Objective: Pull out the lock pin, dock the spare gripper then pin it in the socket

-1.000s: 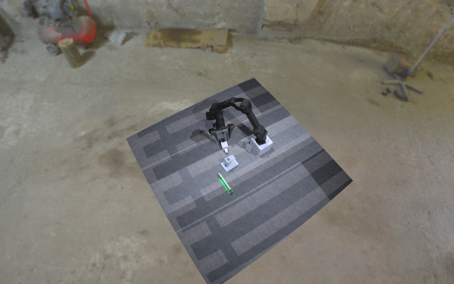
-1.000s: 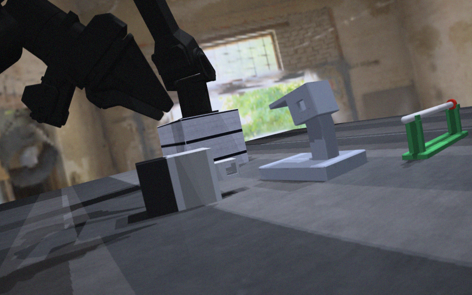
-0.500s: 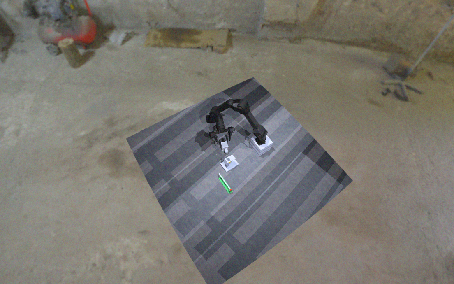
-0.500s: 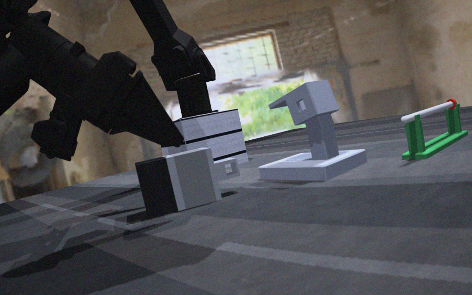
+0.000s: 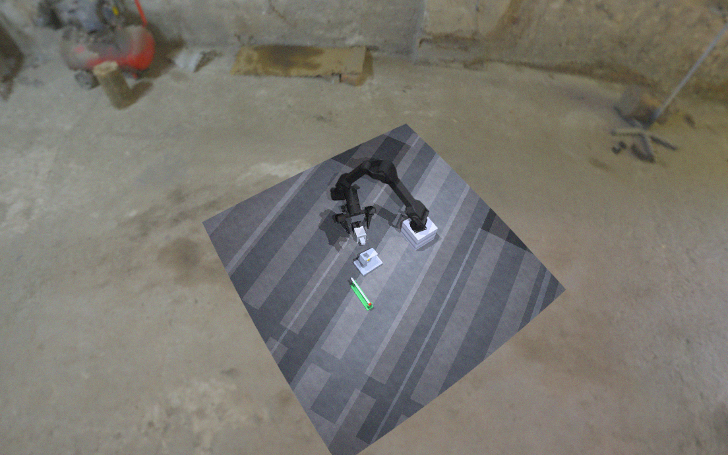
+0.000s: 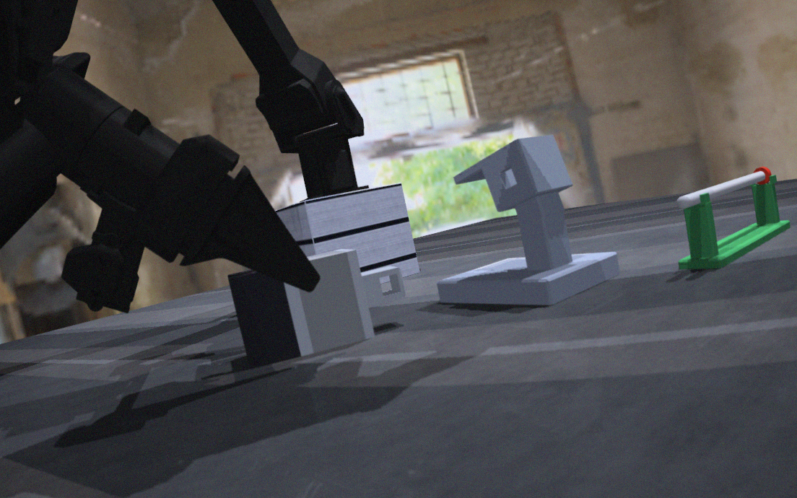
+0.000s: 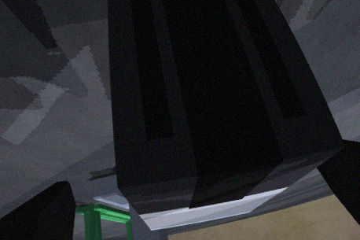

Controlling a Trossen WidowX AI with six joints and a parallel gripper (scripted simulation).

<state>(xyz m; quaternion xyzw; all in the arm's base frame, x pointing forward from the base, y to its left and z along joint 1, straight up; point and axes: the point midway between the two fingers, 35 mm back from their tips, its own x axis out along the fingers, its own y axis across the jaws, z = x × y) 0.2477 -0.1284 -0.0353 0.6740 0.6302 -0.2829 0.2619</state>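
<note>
Now: gripper tip 10 mm to the right of the spare gripper and 10 mm above it. The rest, counted from my gripper tip: grey mount 30 mm ahead, 160 mm to the left, 10 mm above; cradle 110 mm ahead, 290 mm to the left, 20 mm below.
</note>
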